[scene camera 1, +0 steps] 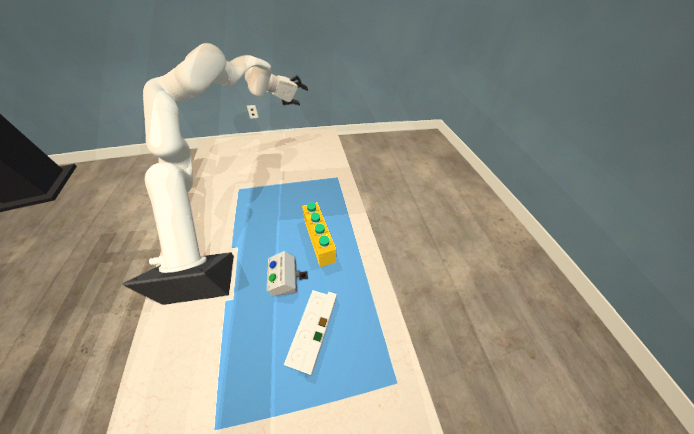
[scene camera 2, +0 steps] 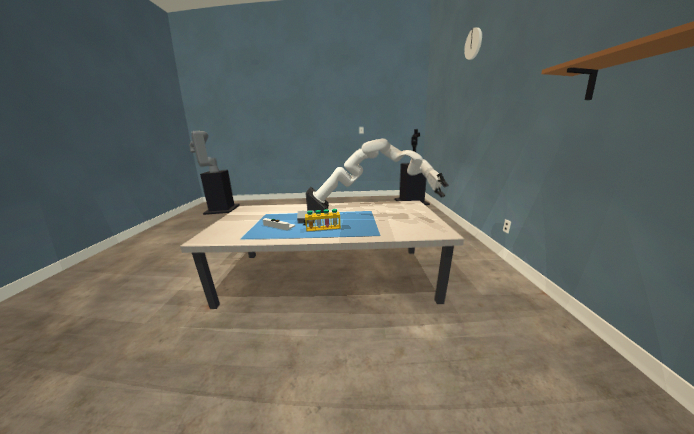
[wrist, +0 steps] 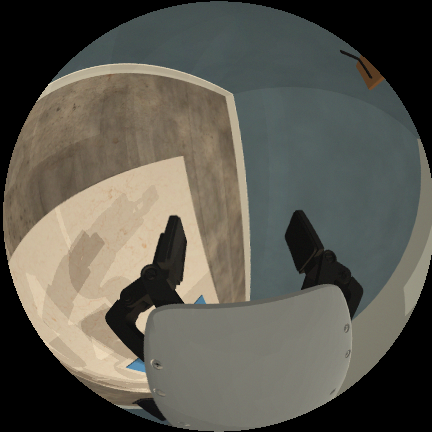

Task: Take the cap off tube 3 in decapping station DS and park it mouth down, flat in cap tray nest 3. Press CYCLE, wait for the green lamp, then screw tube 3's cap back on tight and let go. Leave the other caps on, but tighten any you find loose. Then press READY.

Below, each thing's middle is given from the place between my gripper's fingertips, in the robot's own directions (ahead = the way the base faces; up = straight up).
I see the grey lamp box (scene camera 1: pixel 282 275) 87 cm to the right of my hand, 27 cm behind it and 19 cm below it.
